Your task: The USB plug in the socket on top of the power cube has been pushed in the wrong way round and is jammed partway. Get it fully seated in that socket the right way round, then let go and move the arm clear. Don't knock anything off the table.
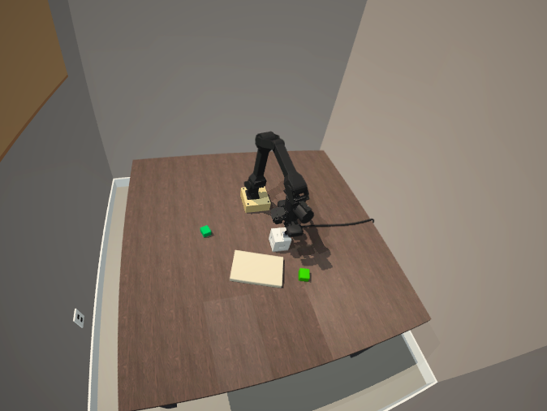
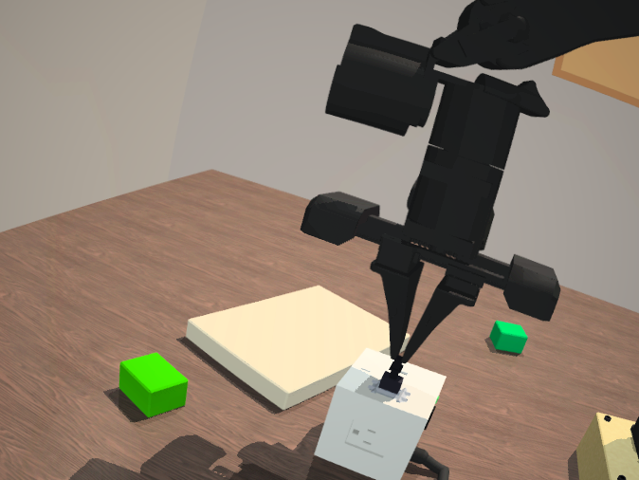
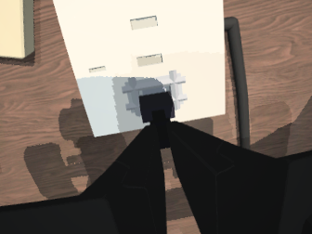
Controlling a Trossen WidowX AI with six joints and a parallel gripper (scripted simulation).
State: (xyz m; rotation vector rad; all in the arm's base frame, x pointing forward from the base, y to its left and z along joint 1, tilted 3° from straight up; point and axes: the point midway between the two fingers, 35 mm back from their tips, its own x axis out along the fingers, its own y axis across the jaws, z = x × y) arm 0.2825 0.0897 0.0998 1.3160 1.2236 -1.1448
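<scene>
The black USB plug lies 2 cm below my gripper tip. Also, from my gripper tip: USB socket (4 cm below); then cream flat slab (15 cm to the right, 12 cm ahead, 10 cm below).
</scene>
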